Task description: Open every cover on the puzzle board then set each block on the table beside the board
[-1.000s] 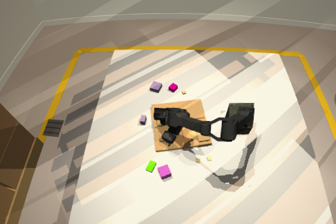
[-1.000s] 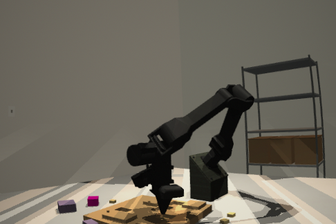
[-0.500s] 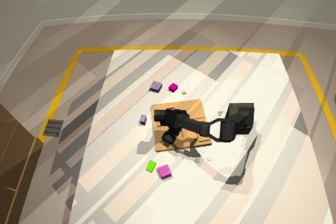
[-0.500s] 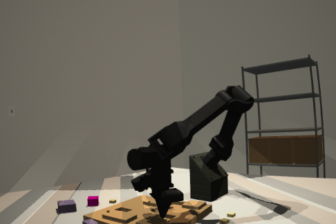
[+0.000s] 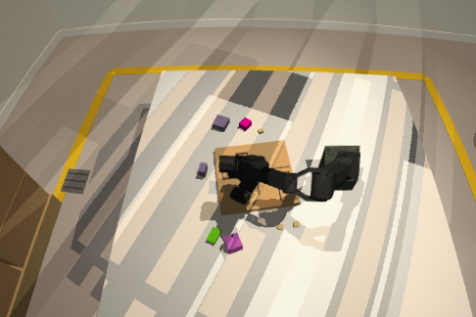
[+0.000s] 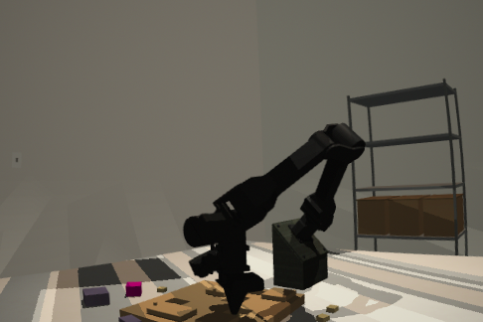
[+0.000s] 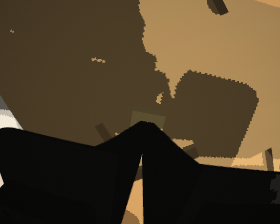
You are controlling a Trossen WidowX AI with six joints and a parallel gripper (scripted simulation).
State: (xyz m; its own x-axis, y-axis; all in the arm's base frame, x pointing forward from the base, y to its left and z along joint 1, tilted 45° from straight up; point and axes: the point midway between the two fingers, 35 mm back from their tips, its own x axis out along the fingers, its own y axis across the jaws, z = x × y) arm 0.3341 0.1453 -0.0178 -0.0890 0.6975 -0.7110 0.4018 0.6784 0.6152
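Right now the tan puzzle board is 60 mm to the right of my gripper tip and 20 mm behind it. Also, from my gripper tip: green block 190 mm to the left, 110 mm ahead, 10 mm below; magenta block 330 mm to the right, 50 mm ahead, 10 mm below.
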